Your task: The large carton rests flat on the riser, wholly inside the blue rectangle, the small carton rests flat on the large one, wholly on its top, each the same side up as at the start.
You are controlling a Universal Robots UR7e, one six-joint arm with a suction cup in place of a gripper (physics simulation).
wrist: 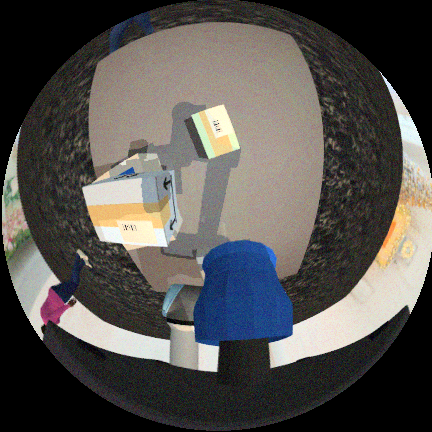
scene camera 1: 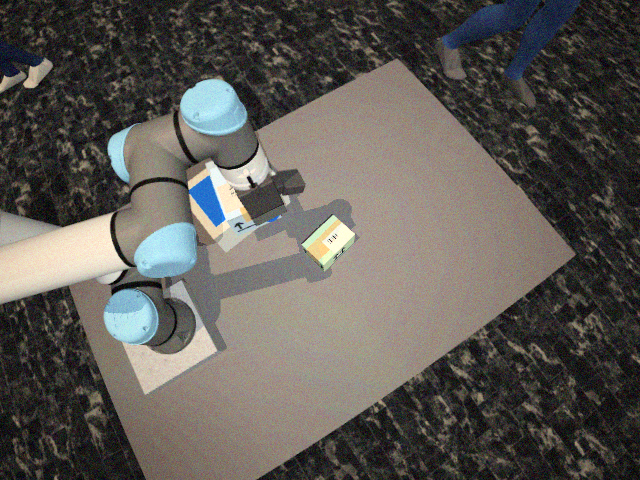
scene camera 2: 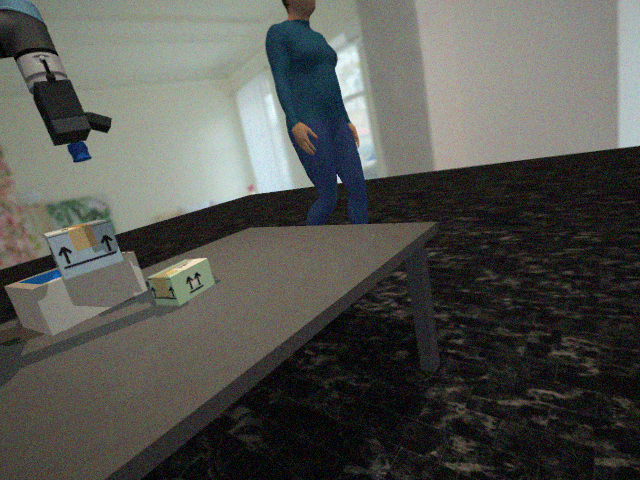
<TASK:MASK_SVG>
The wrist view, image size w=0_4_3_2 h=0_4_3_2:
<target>my suction cup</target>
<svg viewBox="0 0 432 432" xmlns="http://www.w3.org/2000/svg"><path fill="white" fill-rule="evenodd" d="M211 248L203 257L201 267L205 273L204 281L193 308L195 341L218 346L219 340L268 337L269 343L292 335L292 303L278 281L275 271L276 256L272 249L261 242L250 240L228 241Z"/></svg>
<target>large carton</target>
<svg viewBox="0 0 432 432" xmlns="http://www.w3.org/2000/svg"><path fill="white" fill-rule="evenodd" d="M174 169L115 175L82 186L86 206L99 240L126 244L167 246L178 222Z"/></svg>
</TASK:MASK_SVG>
